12 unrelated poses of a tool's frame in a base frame.
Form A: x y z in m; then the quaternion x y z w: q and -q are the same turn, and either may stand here.
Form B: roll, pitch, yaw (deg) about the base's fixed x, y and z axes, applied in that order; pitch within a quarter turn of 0, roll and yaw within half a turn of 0; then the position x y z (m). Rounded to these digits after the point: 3 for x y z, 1 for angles.
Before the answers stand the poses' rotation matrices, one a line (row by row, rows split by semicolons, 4 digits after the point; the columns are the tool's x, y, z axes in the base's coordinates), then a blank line. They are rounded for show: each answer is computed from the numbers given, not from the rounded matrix.
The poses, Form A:
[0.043, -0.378, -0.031, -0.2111, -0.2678, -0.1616, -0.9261]
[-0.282, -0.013, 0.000, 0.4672, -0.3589, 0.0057, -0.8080]
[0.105, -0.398, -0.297, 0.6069, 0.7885, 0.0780, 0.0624]
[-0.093, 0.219, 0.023, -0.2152, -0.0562, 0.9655, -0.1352]
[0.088, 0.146, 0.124, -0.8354, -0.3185, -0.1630, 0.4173]
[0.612, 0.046, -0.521, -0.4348, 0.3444, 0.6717, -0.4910]
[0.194, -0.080, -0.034, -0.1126, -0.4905, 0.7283, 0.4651]
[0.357, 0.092, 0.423, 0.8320, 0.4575, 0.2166, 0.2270]
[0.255, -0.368, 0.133, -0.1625, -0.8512, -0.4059, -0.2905]
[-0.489, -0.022, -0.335, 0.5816, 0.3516, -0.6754, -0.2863]
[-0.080, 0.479, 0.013, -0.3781, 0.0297, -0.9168, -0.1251]
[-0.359, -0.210, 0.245, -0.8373, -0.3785, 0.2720, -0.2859]
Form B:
0.8043 -0.1862 0.5642; 0.4124 0.8587 -0.3044; -0.4278 0.4775 0.7675
0.7423 -0.3262 0.5853; -0.3446 0.5634 0.7509; -0.5747 -0.7591 0.3058
-0.2556 0.9473 0.1931; 0.9668 0.2512 0.0473; -0.0037 0.1987 -0.9800
-0.8708 0.2853 -0.4004; -0.2369 -0.9571 -0.1667; -0.4308 -0.0503 0.9011
0.7440 0.6682 0.0065; 0.3961 -0.4489 0.8010; 0.5381 -0.5934 -0.5986
-0.1397 0.3601 -0.9224; -0.9592 -0.2806 0.0357; -0.2459 0.8897 0.3846
-0.5420 -0.5670 -0.6203; 0.7879 -0.0862 -0.6097; 0.2922 -0.8192 0.4935
0.4875 0.6630 0.5681; 0.8596 -0.4783 -0.1795; 0.1527 0.5759 -0.8031
-0.7784 0.0408 0.6264; 0.5124 0.6177 0.5965; -0.3626 0.7853 -0.5018
-0.1596 0.0222 -0.9869; 0.7957 -0.5888 -0.1419; -0.5843 -0.8080 0.0763
-0.6828 -0.2518 0.6858; 0.2069 -0.9669 -0.1491; 0.7007 0.0401 0.7123
0.5655 0.7893 -0.2391; 0.4783 -0.5500 -0.6846; -0.6719 0.2728 -0.6886

[31.9, 25.3, 27.1, 0.043, -0.378, -0.031]
[-68.1, 35.1, -24.9, -0.282, -0.013, 0.000]
[168.5, 0.2, 104.8, 0.105, -0.398, -0.297]
[-3.2, 25.5, -164.8, -0.093, 0.219, 0.023]
[-135.3, -32.6, 28.0, 0.088, 0.146, 0.124]
[66.6, 14.2, -98.3, 0.612, 0.046, -0.521]
[-58.9, -17.0, 124.5, 0.194, -0.080, -0.034]
[144.4, -8.8, 60.4, 0.357, 0.092, 0.423]
[122.6, 21.3, 146.6, 0.255, -0.368, 0.133]
[-84.6, 35.8, 101.3, -0.489, -0.022, -0.335]
[3.2, -44.5, 163.1, -0.080, 0.479, 0.013]
[158.4, 42.2, 40.2, -0.359, -0.210, 0.245]

